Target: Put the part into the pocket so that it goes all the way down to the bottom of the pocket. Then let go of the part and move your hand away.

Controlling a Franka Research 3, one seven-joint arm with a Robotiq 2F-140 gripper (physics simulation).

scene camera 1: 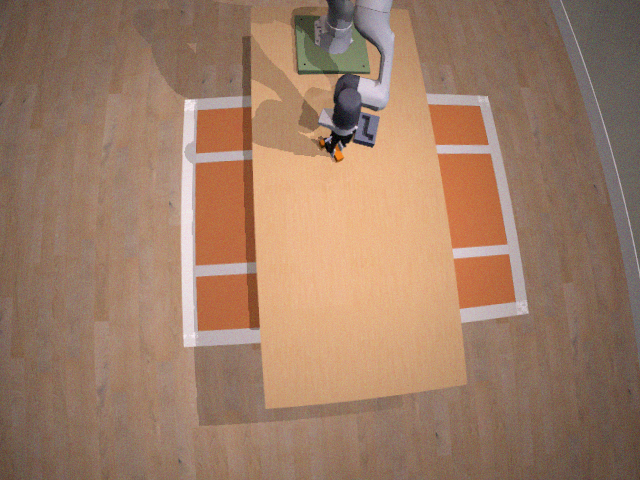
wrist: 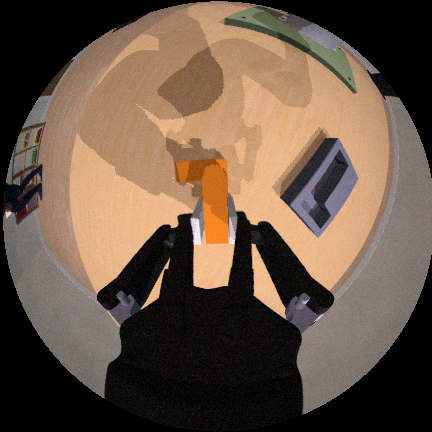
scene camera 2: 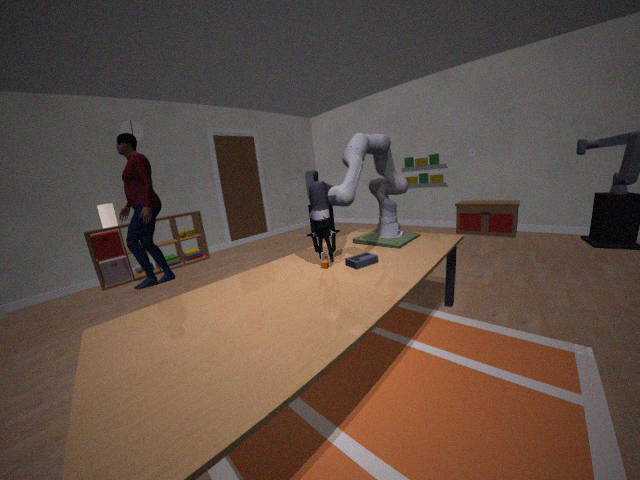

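The orange L-shaped part [scene camera 1: 338, 155] [scene camera 2: 324, 264] [wrist: 215, 187] is between the fingertips of my gripper [scene camera 1: 333, 146] [scene camera 2: 325, 256] [wrist: 215, 206], which is shut on its long arm. In the wrist view its short arm points left at the far end. The part is low over the table; any gap beneath it is too small to tell. The blue-grey block [scene camera 1: 375, 125] [scene camera 2: 366, 261] [wrist: 345, 183] lies apart from the part, to its right in all three views. Its dark L-shaped pocket [wrist: 329, 186] faces up, and its short leg points left in the wrist view.
The wooden table [scene camera 1: 356, 268] [scene camera 2: 222, 330] carries the green base plate [scene camera 1: 330, 66] [scene camera 2: 372, 239] [wrist: 325, 59] of the arm, behind the block. A person [scene camera 2: 139, 191] stands beyond the table, near a low shelf unit [scene camera 2: 93, 258].
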